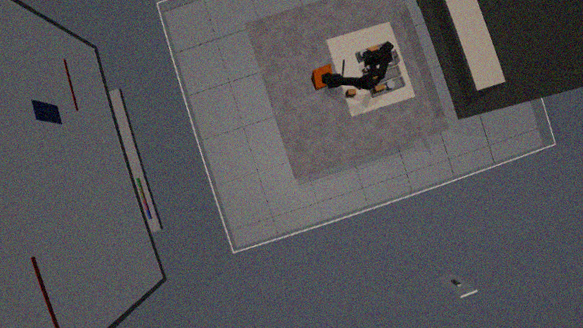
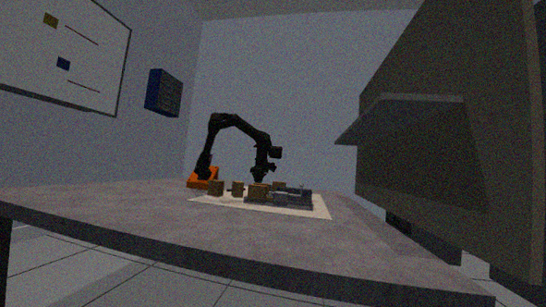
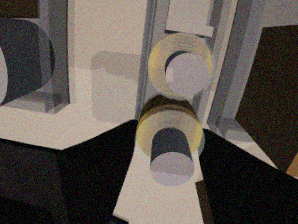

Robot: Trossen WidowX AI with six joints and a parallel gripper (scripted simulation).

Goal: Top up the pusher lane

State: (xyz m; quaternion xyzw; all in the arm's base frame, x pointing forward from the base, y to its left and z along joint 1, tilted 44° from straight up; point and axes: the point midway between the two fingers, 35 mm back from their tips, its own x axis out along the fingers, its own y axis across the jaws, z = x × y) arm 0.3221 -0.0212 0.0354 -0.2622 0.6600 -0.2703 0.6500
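The pusher plate is 150 mm ahead of my gripper tip and 30 mm to the left of it.
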